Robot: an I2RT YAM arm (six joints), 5 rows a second.
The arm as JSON. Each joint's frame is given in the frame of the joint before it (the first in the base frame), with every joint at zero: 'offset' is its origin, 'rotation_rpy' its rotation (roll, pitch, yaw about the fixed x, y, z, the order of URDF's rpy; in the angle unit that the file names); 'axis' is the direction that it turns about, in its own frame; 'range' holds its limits. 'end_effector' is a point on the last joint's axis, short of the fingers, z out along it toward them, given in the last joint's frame.
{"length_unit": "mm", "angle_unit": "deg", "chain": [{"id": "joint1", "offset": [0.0, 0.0, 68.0], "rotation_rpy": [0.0, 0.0, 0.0], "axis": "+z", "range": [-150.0, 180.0]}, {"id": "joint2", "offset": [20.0, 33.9, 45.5], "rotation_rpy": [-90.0, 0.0, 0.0], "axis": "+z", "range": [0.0, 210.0]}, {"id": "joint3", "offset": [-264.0, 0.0, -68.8], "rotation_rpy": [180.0, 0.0, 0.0], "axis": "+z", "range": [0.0, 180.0]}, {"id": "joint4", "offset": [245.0, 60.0, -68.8], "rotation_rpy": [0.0, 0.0, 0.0], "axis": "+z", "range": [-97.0, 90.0]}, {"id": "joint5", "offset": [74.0, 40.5, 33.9], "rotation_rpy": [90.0, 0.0, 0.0], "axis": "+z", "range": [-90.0, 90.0]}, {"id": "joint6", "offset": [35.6, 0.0, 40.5], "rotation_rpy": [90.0, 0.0, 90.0], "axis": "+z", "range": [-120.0, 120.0]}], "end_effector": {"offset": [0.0, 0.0, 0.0], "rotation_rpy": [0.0, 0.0, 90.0]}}
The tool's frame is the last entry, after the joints.
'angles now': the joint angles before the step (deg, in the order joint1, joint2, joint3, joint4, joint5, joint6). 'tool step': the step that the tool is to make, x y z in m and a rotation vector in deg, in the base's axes. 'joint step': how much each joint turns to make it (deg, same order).
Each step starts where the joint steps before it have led.
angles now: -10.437, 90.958, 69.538, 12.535, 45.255, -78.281
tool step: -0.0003, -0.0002, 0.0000, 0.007, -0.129, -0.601
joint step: 0.001, 0.001, -0.008, 0.010, 0.590, 0.175
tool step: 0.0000, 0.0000, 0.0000, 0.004, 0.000, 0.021
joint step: -0.002, -0.002, -0.001, -0.002, -0.023, 0.001
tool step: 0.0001, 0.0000, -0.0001, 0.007, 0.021, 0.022
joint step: 0.001, 0.022, 0.009, -0.008, -0.021, 0.000
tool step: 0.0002, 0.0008, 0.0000, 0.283, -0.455, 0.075
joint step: 0.126, -0.001, -0.010, 0.031, -0.005, 0.522
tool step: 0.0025, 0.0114, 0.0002, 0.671, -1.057, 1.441
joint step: 1.811, -0.027, 0.005, -0.010, 0.237, 1.267
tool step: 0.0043, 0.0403, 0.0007, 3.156, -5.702, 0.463
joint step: 6.616, 0.010, 0.006, 0.199, 5.523, 6.911
